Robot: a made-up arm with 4 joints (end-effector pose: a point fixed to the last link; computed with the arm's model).
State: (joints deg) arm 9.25 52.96 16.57 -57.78
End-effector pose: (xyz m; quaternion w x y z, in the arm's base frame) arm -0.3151 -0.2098 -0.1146 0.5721 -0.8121 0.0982 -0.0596
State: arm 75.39 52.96 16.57 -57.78
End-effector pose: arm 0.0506 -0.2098 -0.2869 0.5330 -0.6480 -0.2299 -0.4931
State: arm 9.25 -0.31 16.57 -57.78
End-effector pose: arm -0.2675 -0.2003 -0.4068 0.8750 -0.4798 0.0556 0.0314
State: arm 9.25 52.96 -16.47 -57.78
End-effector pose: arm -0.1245 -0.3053 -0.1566 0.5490 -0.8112 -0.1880 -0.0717
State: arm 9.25 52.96 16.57 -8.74
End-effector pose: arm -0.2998 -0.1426 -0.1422 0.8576 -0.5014 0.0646 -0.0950
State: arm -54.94 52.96 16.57 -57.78
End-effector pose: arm -0.3124 -0.2098 0.2789 0.4325 -0.7197 0.3871 0.3810
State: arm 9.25 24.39 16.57 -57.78
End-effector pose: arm -0.2893 -0.2396 -0.2728 0.7546 -0.6515 0.0774 -0.0112
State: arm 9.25 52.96 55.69 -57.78
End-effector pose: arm -0.4267 -0.0186 0.0134 0.5385 -0.7268 0.4246 -0.0391
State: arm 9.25 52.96 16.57 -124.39
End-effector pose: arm -0.3176 -0.2274 -0.0180 0.0322 -0.9929 0.1148 0.0041
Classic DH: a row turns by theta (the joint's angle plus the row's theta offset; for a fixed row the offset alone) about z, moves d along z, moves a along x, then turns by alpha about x. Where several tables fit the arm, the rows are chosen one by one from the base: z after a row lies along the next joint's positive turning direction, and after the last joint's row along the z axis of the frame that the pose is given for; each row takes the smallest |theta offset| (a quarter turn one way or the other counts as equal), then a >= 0, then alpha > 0; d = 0 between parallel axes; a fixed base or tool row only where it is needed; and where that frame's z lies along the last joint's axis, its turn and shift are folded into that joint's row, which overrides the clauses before.
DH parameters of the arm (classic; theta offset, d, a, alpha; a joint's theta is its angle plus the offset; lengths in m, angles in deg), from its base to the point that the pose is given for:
base (fixed): 0 0.08 0 90
joint 1: -90 -0.09 0.28 90
joint 2: 0 0.05 -0.09 90
joint 3: 0 -0.3 0.23 90
joint 4: 90 -0.21 0.08 -90
tool (fixed): -90 -0.04 0 0

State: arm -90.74 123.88 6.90 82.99
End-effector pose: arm -0.0466 0.1972 0.3578 0.6670 -0.2866 0.6558 0.2070
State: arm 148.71 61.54 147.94 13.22
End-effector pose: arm -0.0499 0.3524 -0.0119 0.8034 0.5314 -0.0367 -0.2662
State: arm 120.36 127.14 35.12 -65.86
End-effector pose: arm 0.2113 0.2332 -0.2661 0.1715 -0.3377 0.2227 -0.8983
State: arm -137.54 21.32 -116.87 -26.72
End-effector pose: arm -0.3356 -0.1255 -0.0184 0.9665 -0.1146 0.1375 0.1841
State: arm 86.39 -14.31 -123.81 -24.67
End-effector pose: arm 0.2799 -0.1668 0.3789 0.2273 -0.1705 0.9273 0.2437
